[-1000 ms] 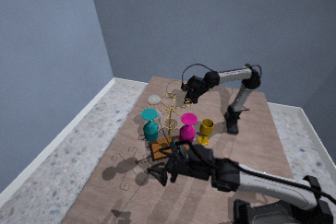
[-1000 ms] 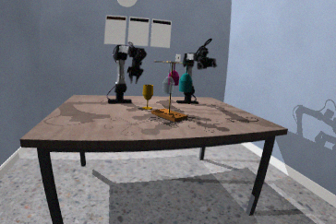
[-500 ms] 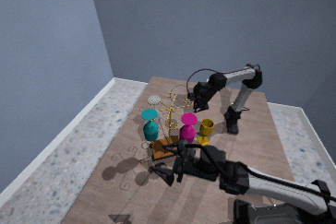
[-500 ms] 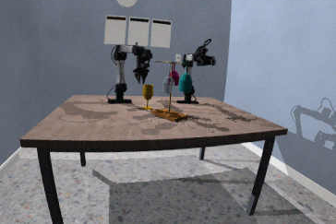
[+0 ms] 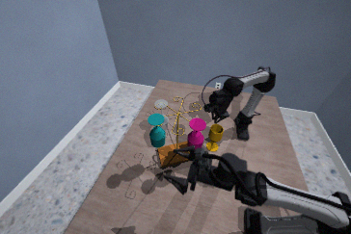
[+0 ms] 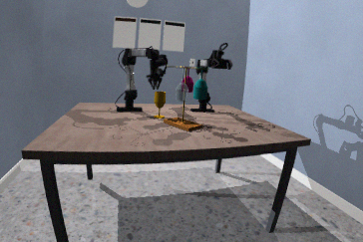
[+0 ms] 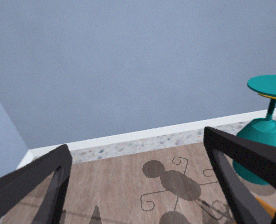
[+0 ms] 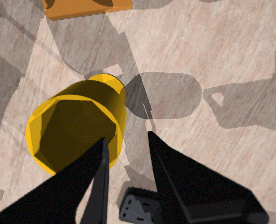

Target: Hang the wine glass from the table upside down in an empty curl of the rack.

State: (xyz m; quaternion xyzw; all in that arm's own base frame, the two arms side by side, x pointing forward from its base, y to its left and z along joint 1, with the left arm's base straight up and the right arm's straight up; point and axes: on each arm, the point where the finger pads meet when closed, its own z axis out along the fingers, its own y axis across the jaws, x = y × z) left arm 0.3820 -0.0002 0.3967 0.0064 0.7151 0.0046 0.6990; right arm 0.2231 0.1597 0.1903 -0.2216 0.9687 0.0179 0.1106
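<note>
My right gripper is now 2 cm past the yellow wine glass, 4 cm to the right of it and 13 cm above it. Round my right hand: clear glass: 29 cm ahead, 9 cm to the left, 8 cm above; magenta glass: 9 cm ahead, 19 cm to the left, 9 cm above; wire rack: 19 cm ahead, 14 cm to the left, 2 cm below.
Right now my left hand is 230 mm to the left of the magenta glass, 110 mm above it and 70 mm past it. Round my left hand: clear glass (330 mm to the right, 130 mm ahead, 120 mm below); teal glass (220 mm to the right, 130 mm ahead, 110 mm below); wire rack (280 mm to the right, 220 mm below, 30 mm ahead).
</note>
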